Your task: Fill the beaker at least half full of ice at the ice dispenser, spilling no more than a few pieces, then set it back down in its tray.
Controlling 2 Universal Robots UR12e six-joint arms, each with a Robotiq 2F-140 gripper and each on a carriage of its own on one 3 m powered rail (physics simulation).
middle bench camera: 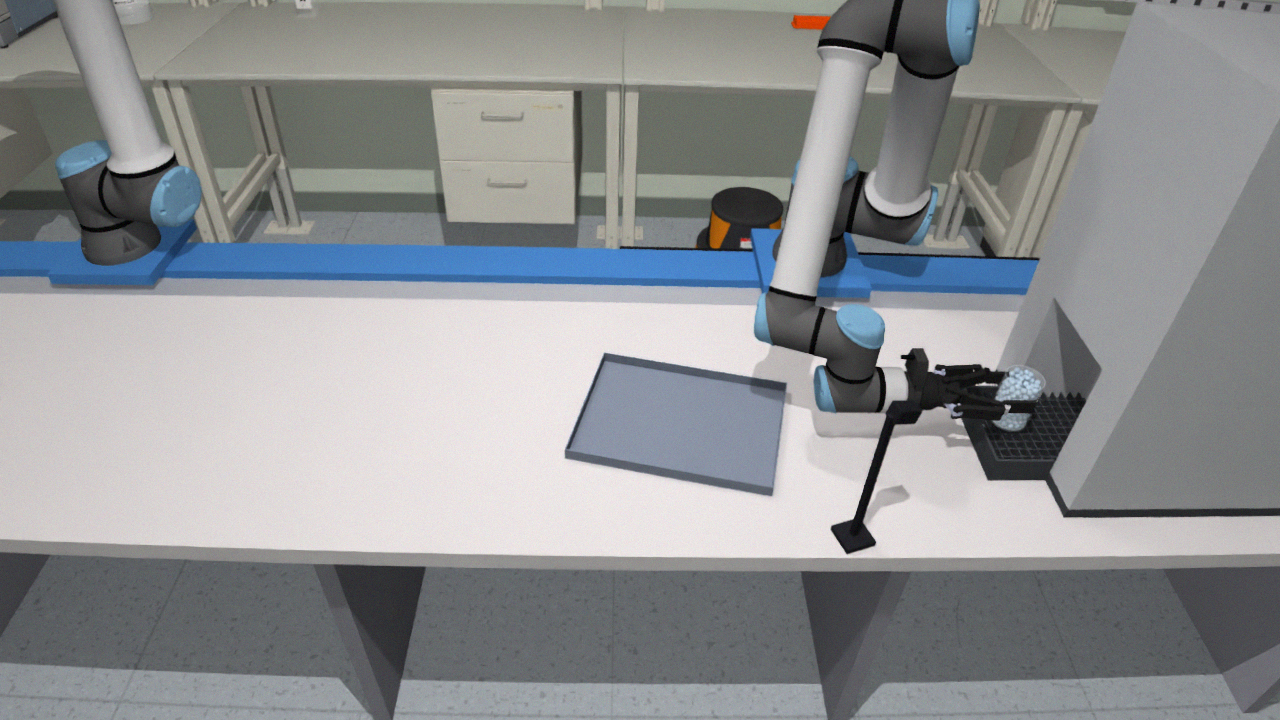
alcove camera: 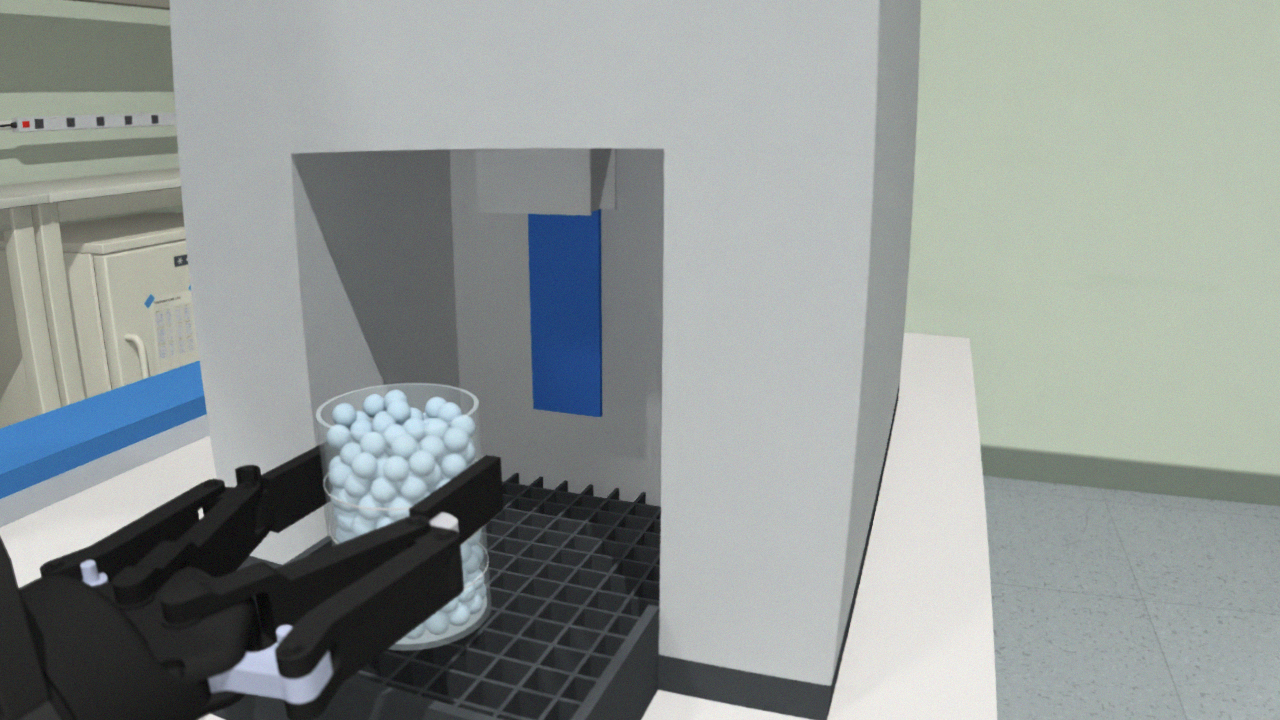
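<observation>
The clear beaker (alcove camera: 398,456) (middle bench camera: 1018,386) is upright and filled with pale blue ice balls nearly to its rim. My left gripper (alcove camera: 404,488) (middle bench camera: 1016,394) is shut on the beaker, one finger on each side. The beaker is over the front part of the black drip grate (alcove camera: 572,573) (middle bench camera: 1029,465); whether it touches the grate is unclear. The ice dispenser (alcove camera: 769,358) (middle bench camera: 1181,268) has a blue lever (alcove camera: 565,313) under its chute (alcove camera: 537,183), both behind the beaker. The grey tray (middle bench camera: 680,420) lies on the bench with nothing in it. My right gripper does not show.
A black camera stand (middle bench camera: 870,479) rises from the bench between the tray and the dispenser, near my left wrist. The blue rail (middle bench camera: 447,264) runs along the back of the bench. My right arm (middle bench camera: 125,192) is at the far left of the middle bench view.
</observation>
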